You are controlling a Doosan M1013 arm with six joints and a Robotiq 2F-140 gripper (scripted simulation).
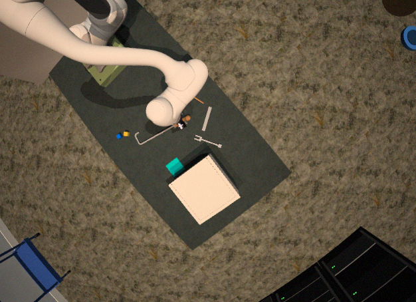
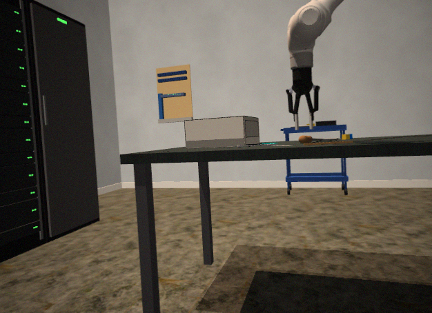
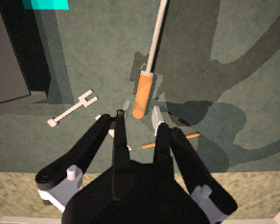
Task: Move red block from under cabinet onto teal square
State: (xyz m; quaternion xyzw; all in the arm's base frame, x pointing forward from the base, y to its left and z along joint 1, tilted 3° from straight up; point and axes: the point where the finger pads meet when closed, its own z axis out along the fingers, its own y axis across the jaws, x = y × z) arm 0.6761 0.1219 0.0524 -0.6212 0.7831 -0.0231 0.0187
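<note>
Now: hand 11 cm to the right of the flat grey bar, 9 cm above it and 8 cm short of it. From my hand the other things lie so: fork-ended tool (20 cm ahead, 9 cm below, 2 cm to the left); then thin orange stick (13 cm to the left, 9 cm below, 8 cm behind); then long hook tool (14 cm to the right, 8 cm below, 7 cm behind).
</note>
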